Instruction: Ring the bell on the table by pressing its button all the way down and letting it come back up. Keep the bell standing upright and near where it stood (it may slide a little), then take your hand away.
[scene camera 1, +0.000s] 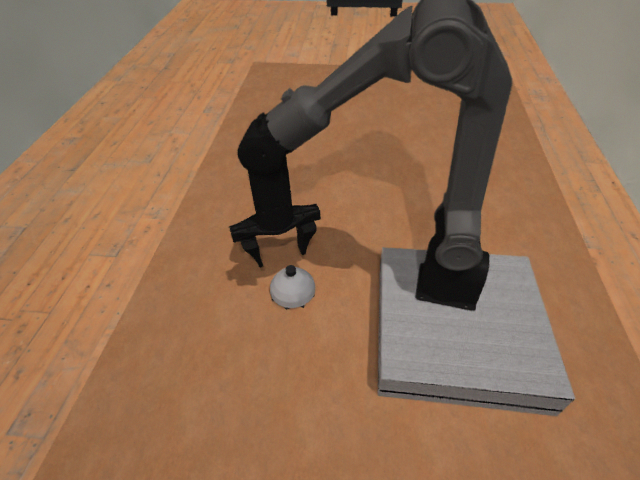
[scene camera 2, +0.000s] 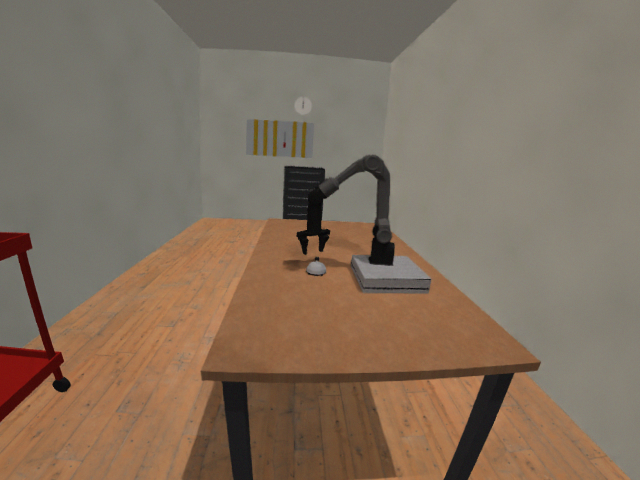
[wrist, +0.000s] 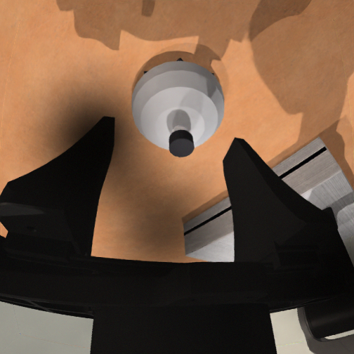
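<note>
A white dome bell (scene camera 1: 292, 290) (scene camera 2: 315, 269) (wrist: 178, 95) stands upright on the brown table (scene camera 1: 248, 392) (scene camera 2: 361, 330). Its black button (scene camera 1: 291, 270) (scene camera 2: 316, 258) (wrist: 181, 144) stands up from the top of the dome. My gripper (scene camera 1: 282, 260) (scene camera 2: 313, 252) (wrist: 173, 140) is open with nothing between its fingers. It points down and hangs above the bell, apart from it. In the wrist view the button shows between the two fingertips, about midway across.
The arm's base stands on a grey slab (scene camera 1: 465, 346) (scene camera 2: 395, 280) (wrist: 205, 230) to the right of the bell. A red cart (scene camera 2: 36, 304) stands on the floor left of the table in scene camera 2's view.
</note>
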